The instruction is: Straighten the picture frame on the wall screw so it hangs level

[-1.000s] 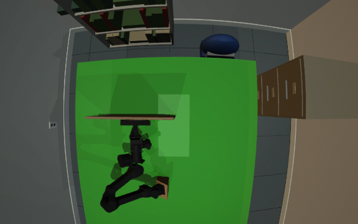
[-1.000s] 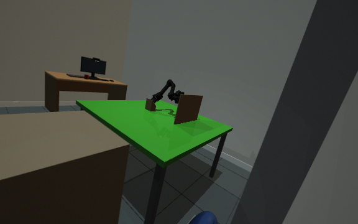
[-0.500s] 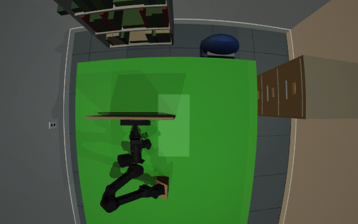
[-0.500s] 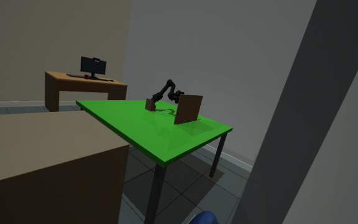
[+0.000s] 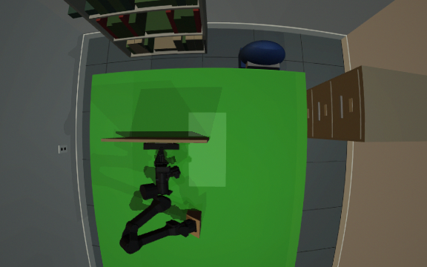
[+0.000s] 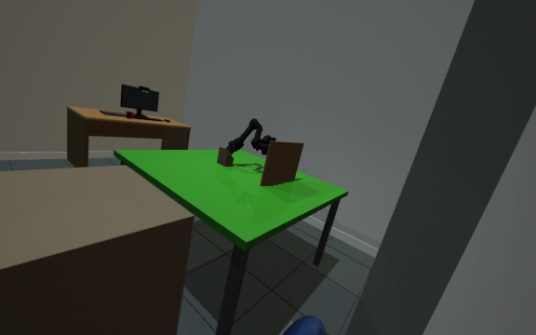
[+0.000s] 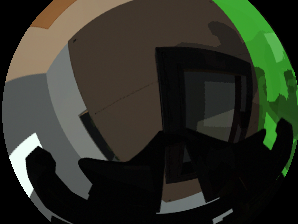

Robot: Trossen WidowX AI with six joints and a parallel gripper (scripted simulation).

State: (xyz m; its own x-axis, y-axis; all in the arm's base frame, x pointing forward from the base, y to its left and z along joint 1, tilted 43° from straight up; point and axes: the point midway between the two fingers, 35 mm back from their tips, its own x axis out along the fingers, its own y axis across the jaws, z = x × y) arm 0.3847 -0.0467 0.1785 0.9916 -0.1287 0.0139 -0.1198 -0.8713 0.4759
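Now: gripper tip 1 cm short of the picture frame, 2 cm to the right of it and 5 cm above it. The rest, counted from my gripper tip: brown wall board (3 cm ahead, 2 cm to the left, 6 cm below).
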